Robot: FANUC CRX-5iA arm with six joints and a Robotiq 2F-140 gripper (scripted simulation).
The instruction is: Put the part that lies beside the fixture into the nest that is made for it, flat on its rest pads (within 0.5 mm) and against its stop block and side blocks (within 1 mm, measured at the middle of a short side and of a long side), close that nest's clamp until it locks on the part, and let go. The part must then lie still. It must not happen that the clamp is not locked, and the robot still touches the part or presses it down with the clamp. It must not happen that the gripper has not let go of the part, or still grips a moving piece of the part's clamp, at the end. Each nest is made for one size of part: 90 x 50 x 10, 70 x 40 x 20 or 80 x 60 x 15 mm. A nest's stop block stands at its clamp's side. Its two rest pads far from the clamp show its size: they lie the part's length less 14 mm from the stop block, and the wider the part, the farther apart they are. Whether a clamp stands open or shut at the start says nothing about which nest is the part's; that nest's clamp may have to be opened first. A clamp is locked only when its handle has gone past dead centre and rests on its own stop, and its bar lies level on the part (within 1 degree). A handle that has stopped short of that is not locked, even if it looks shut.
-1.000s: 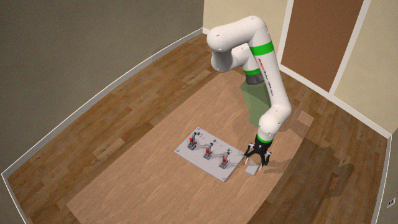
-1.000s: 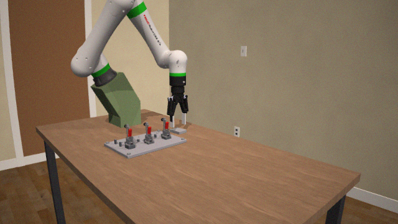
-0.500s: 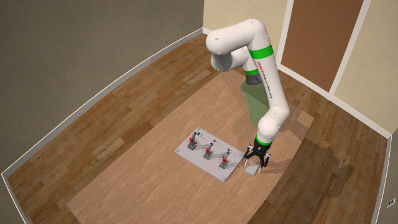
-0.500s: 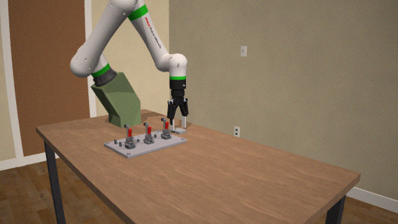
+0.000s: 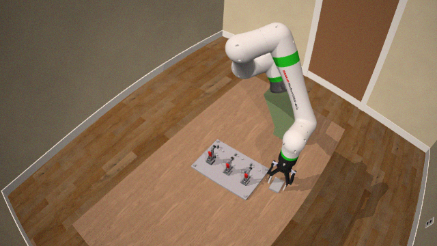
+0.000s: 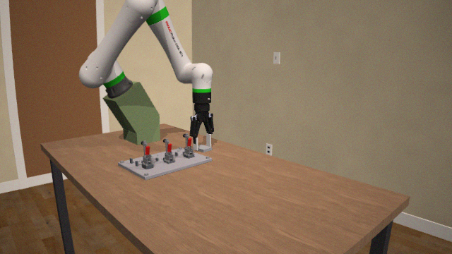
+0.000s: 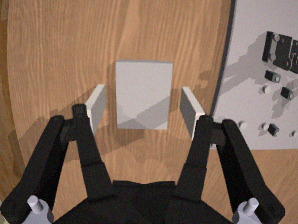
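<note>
My gripper is now 30 mm above the light grey part. Also, from my hand: grey fixture plate: 90 mm ahead, 250 mm to the right, 30 mm below; then toggle clamp: 100 mm ahead, 140 mm to the right, 30 mm above.
</note>
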